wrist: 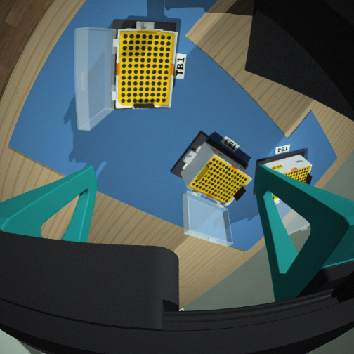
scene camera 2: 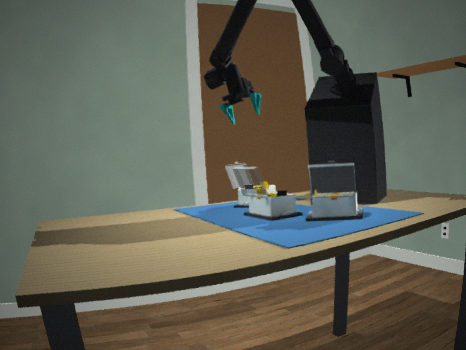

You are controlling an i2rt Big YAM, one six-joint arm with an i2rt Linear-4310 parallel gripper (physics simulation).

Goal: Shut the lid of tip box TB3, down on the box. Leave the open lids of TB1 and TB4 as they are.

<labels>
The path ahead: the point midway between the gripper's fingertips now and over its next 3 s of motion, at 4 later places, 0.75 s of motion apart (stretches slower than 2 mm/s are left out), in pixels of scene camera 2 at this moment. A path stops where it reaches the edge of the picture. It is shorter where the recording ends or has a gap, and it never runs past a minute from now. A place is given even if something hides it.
My gripper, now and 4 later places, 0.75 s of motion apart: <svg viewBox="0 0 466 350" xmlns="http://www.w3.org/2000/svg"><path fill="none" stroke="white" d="M246 119L253 155L226 162L239 192L258 177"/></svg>
</labels>
